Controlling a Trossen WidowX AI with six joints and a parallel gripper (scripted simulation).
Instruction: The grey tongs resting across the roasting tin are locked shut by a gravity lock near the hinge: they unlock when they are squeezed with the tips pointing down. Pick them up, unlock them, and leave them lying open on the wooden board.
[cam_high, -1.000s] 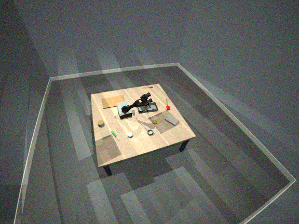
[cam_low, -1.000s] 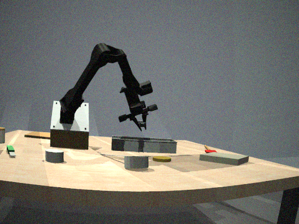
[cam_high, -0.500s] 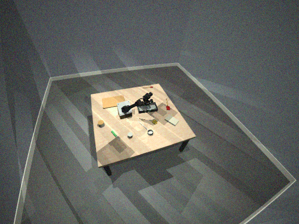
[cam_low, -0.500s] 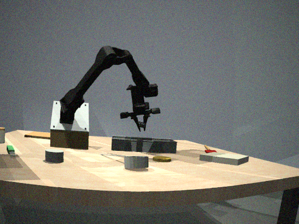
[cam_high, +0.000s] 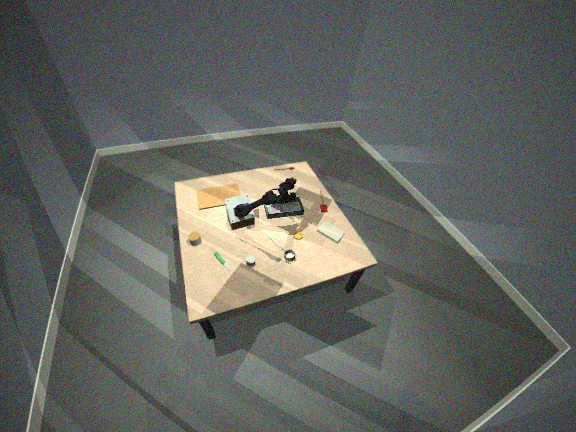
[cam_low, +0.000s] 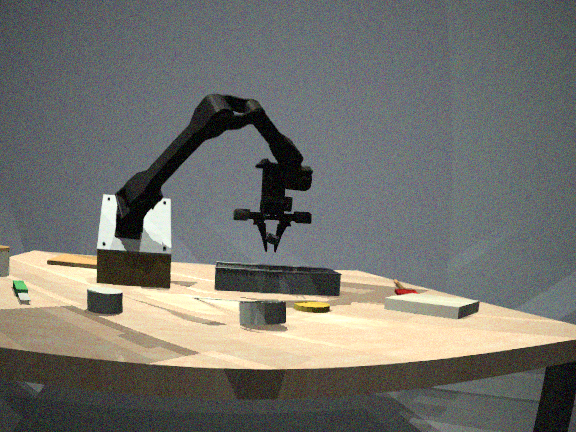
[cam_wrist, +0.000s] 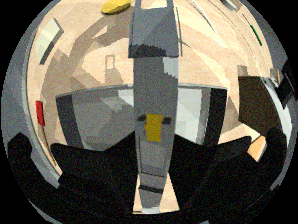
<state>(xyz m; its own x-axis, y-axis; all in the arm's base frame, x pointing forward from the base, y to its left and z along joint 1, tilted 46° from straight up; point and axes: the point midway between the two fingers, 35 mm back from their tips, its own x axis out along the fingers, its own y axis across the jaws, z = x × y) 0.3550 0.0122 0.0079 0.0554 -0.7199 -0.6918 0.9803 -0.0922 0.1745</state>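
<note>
My gripper tip is now 40 mm below the yellow lock piece and 20 mm to the left of it. Round my gripper tip: grey slab (320 mm to the right, 280 mm ahead, 80 mm below); then roasting tin (70 mm below, 30 mm to the left, 20 mm ahead); then red-headed tool (380 mm ahead, 90 mm below).
</note>
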